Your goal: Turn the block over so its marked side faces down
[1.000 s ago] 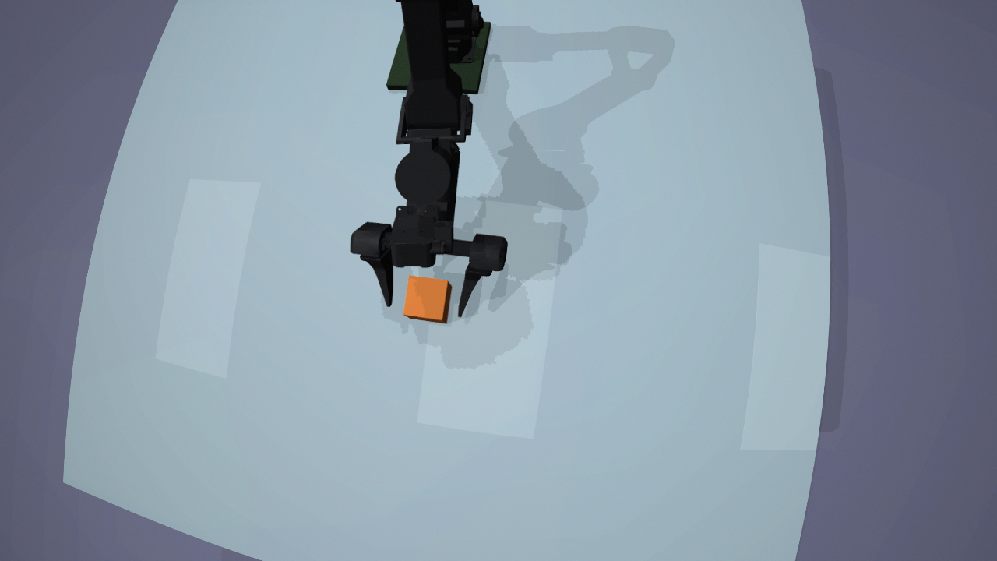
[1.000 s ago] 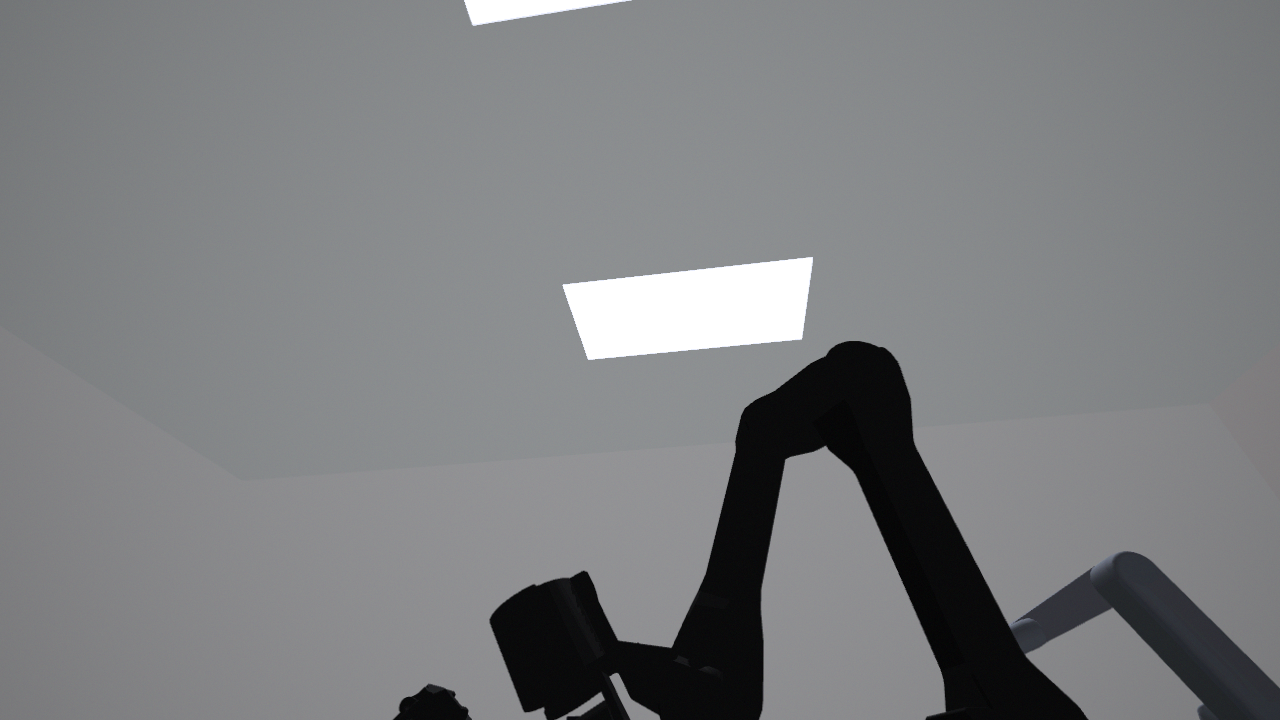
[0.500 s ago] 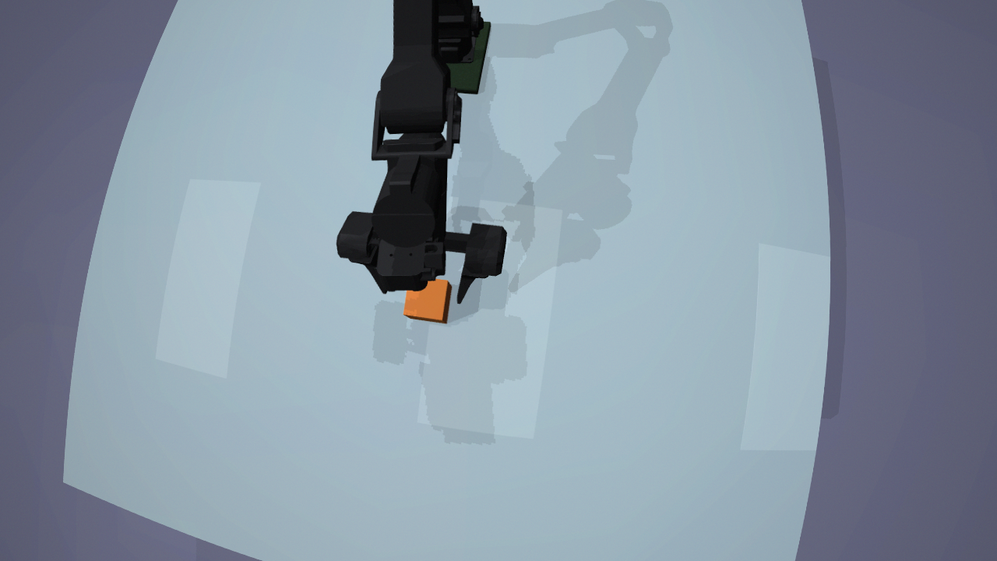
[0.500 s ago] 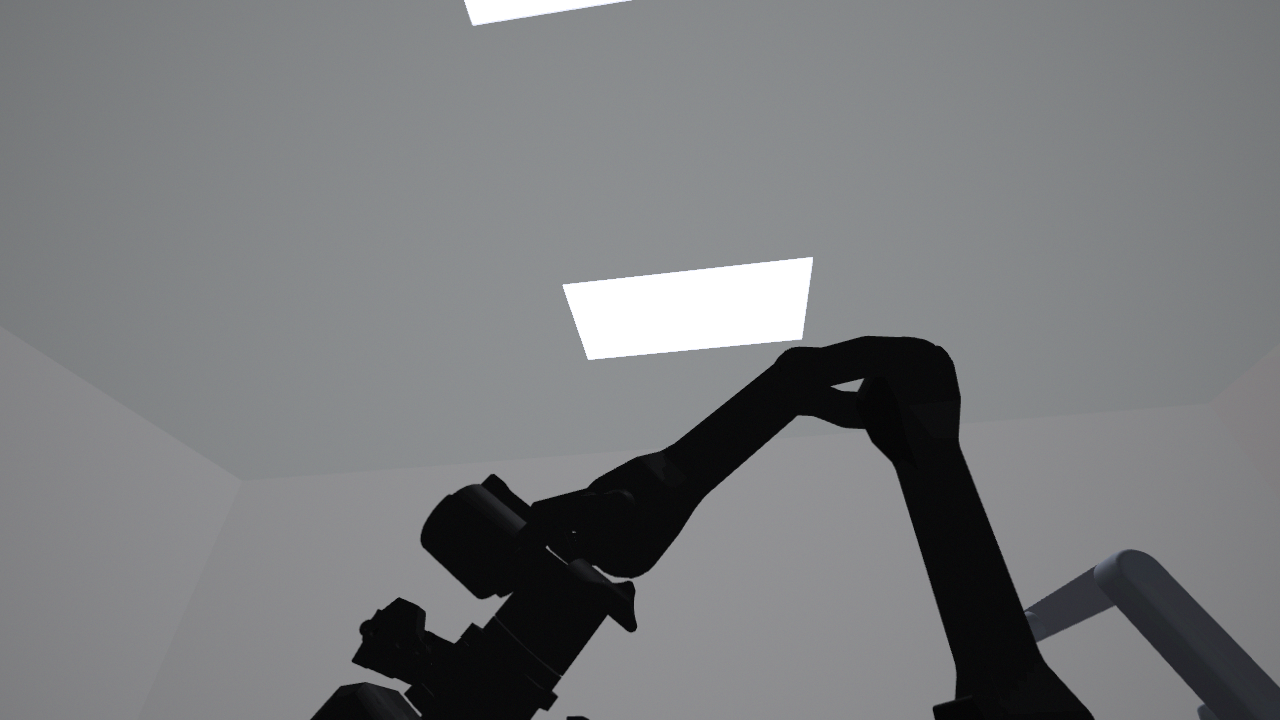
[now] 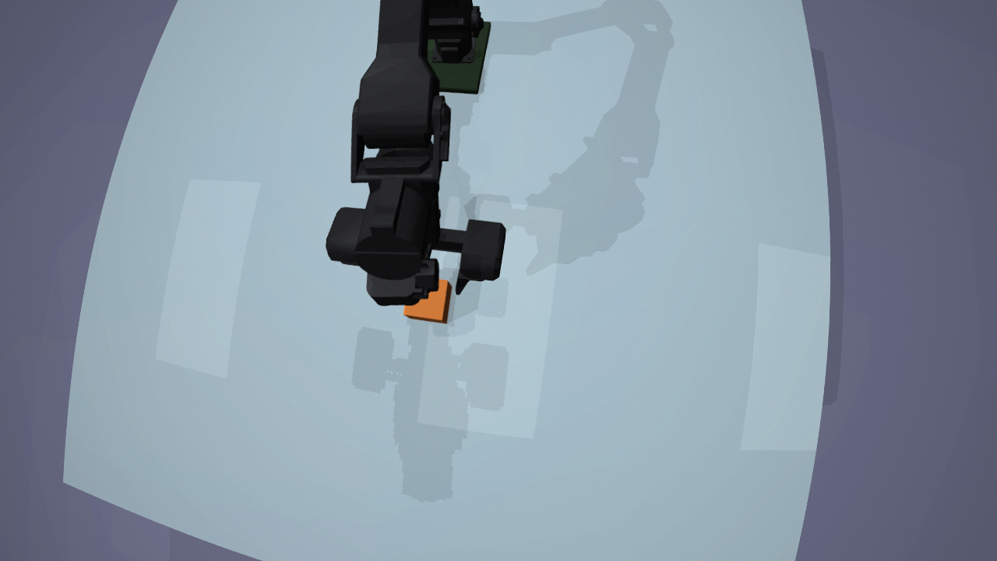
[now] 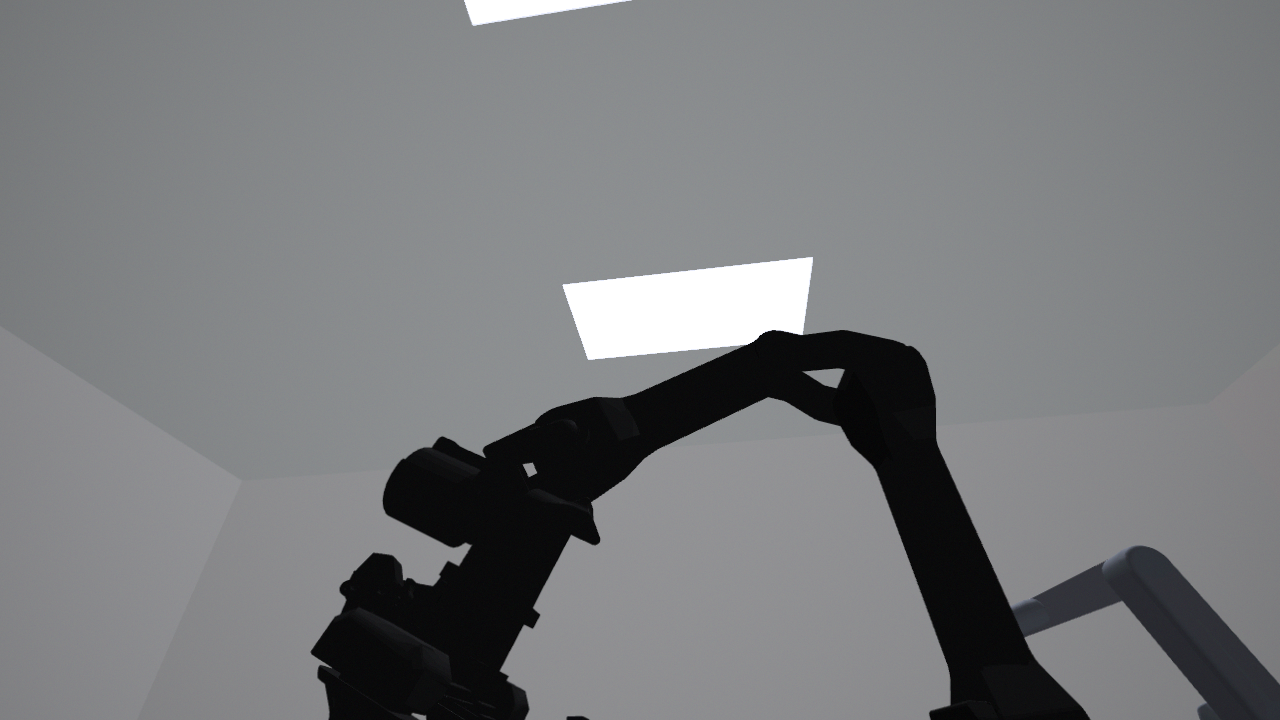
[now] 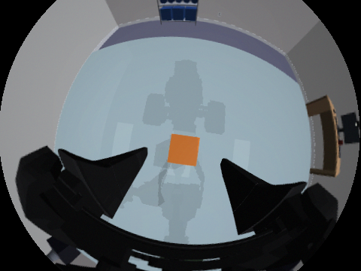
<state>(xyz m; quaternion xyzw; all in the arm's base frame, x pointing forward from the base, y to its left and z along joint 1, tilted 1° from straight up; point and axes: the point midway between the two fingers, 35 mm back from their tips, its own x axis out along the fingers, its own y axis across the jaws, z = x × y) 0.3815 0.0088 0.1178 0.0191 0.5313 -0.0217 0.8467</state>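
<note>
Right now the orange block is 80 mm below my gripper tip and 10 mm behind it.
</note>
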